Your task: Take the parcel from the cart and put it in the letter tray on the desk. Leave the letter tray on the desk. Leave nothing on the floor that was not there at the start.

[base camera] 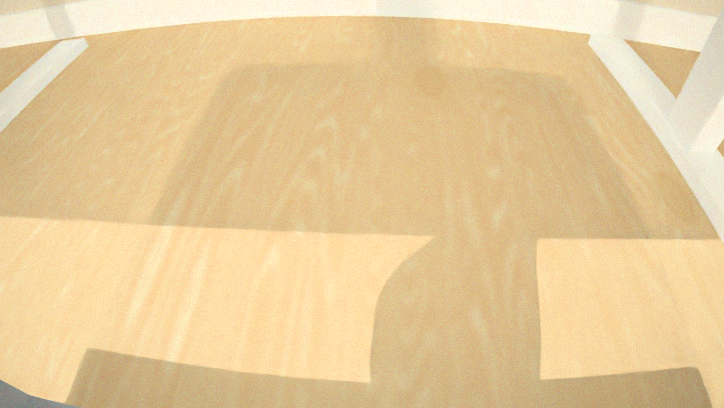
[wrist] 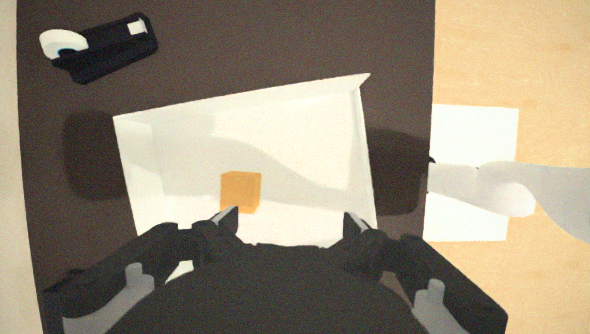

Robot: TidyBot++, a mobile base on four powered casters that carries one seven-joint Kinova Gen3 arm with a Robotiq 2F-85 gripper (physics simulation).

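Note:
An orange box-shaped parcel lies inside the white letter tray, on its floor left of the middle in the wrist view. The tray stands on the dark desk top. My gripper is open and empty and hangs above the tray, with its left fingertip overlapping the parcel's lower edge in the view. The near part of the tray is hidden behind the gripper. The cart cannot be made out for certain in either view.
A black object with a white round part lies on the desk at the upper left. Right of the desk are a white panel and a pale, curved robot part. White frame bars cross the base camera view above the wooden floor.

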